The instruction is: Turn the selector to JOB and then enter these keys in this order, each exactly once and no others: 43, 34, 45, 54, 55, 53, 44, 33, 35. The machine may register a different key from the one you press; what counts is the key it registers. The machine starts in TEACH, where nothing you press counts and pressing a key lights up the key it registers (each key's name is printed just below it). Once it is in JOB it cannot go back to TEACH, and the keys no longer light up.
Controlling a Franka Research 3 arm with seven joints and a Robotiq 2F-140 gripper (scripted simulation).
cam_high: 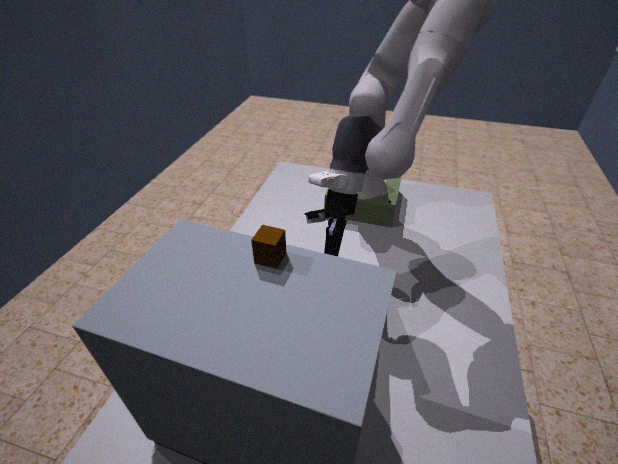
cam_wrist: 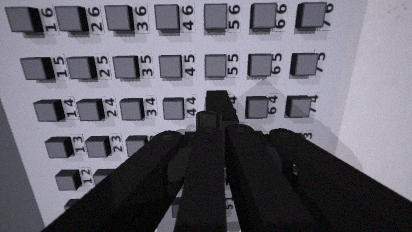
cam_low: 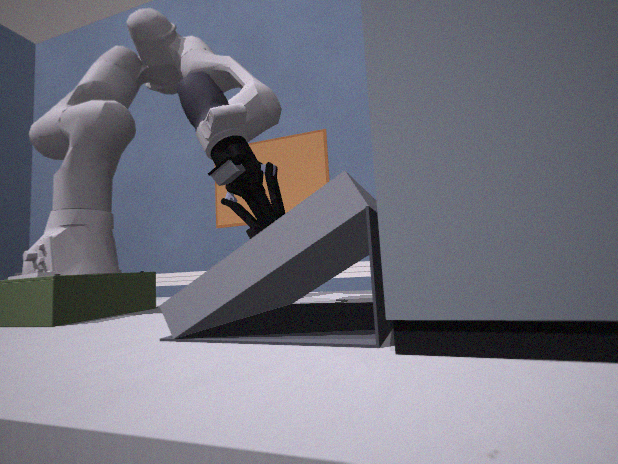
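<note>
Right now my hand is 20 mm short of the key 54 and 30 mm above it. From my hand the other things lie so: key 55: 20 mm ahead, 30 mm to the right, 30 mm below; key 64: 10 mm behind, 50 mm below; key 44: 50 mm ahead, 20 mm below.
</note>
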